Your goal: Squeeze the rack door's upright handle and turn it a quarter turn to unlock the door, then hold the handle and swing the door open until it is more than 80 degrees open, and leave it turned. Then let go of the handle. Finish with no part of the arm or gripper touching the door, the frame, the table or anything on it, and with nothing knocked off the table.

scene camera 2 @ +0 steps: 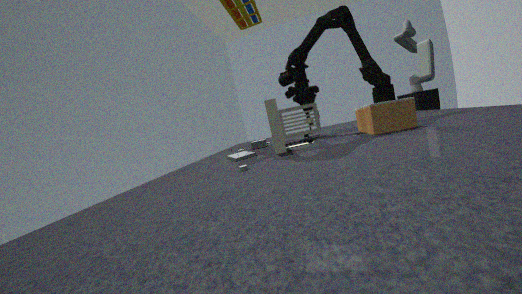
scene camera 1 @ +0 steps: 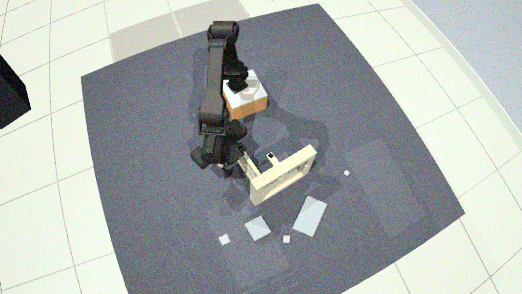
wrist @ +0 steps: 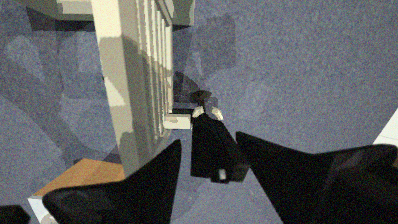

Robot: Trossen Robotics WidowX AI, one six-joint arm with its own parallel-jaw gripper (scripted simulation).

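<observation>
Gripper open and holding nothing; the wrist view shows the gripper too. A slatted door is also visible.
</observation>
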